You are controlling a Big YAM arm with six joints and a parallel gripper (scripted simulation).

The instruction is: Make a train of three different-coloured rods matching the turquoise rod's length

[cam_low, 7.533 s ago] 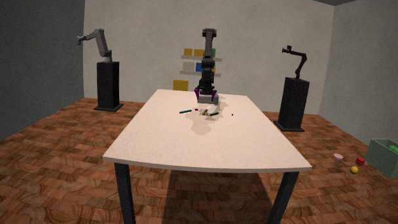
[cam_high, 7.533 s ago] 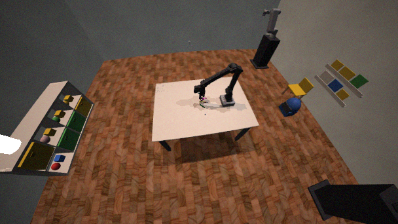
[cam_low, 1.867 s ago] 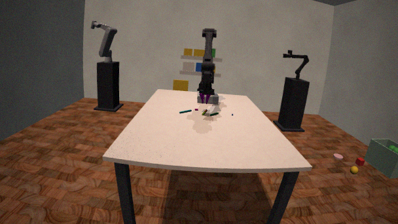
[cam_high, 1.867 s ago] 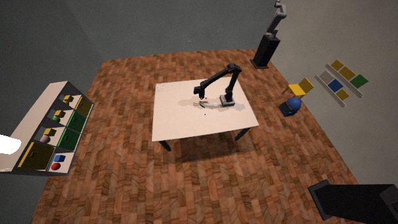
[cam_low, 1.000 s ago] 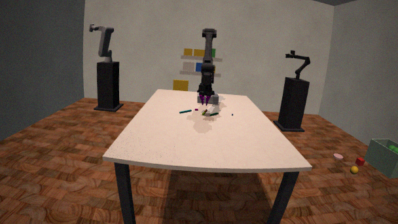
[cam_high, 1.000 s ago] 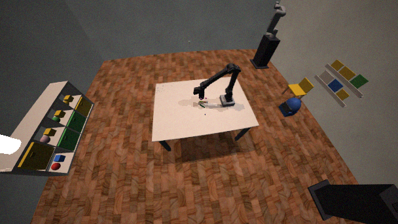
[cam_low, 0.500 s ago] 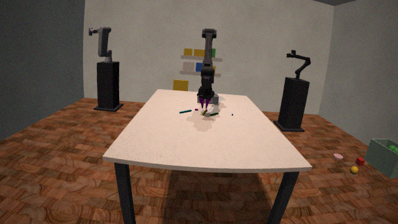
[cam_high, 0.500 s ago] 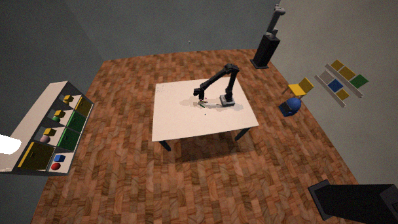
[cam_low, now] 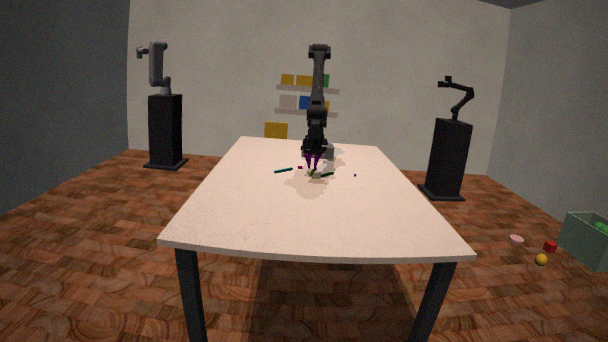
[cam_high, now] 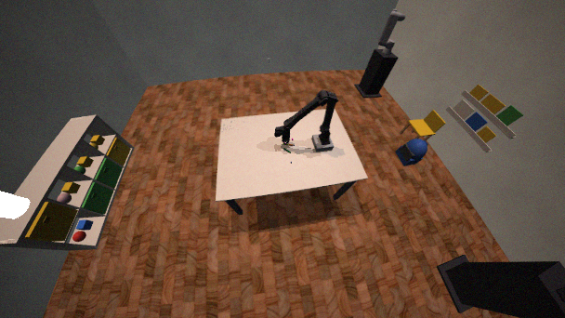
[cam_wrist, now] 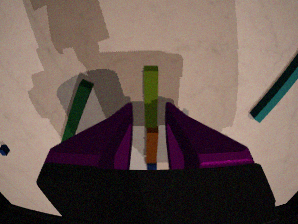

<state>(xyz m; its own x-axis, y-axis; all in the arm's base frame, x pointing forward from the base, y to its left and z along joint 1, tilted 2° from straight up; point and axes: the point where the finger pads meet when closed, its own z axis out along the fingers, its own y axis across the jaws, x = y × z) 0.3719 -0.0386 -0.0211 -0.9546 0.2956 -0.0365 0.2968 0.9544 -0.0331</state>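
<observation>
The lime rod is 30 mm below my hand. Also, from my hand: magenta rod: 80 mm behind, 50 mm to the right, 30 mm below; orange rod: 50 mm behind, 30 mm below, 10 mm to the left; green rod: 70 mm to the left, 30 mm below.
</observation>
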